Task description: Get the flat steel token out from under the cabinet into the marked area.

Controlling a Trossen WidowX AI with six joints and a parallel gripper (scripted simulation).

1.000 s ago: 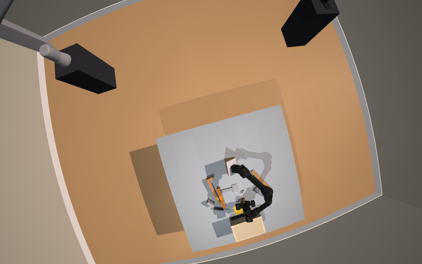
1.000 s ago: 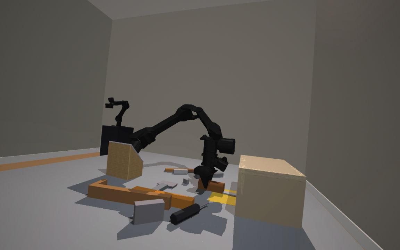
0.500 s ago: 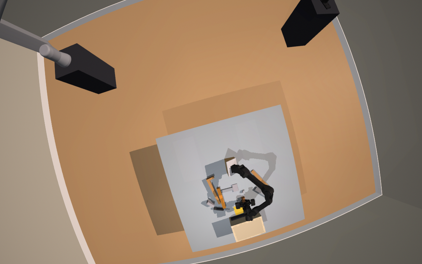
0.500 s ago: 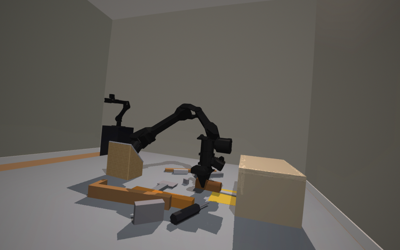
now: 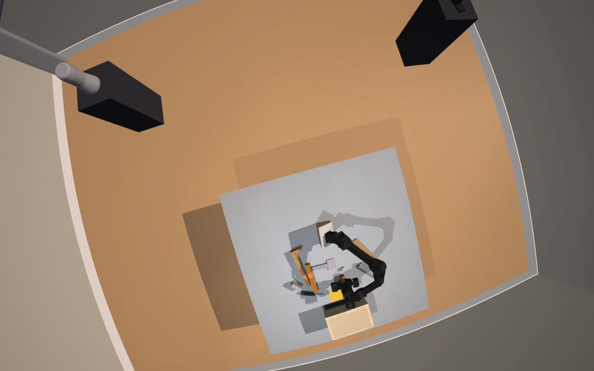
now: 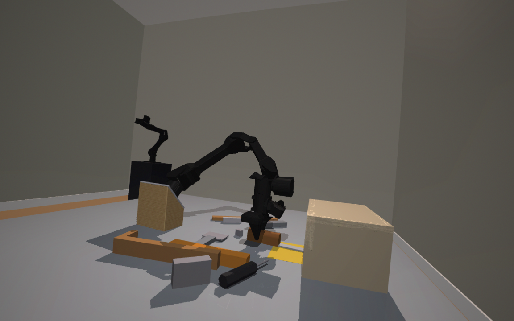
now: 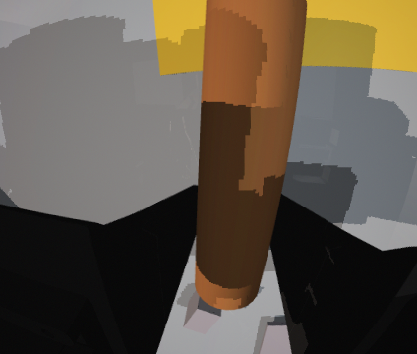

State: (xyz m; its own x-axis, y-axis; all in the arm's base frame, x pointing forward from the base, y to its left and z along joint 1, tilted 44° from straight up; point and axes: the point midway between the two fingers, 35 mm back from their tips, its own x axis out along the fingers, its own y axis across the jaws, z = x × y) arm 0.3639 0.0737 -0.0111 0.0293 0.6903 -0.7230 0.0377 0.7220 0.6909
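The grey cube is 80 mm behind my gripper tip and 10 mm to the left of it. From my gripper tip the other things lie so: grey bar: 200 mm to the left, 20 mm behind; grey t-shaped piece: 130 mm behind, 100 mm to the right; black-handled screwdriver: 220 mm to the right, 60 mm ahead.
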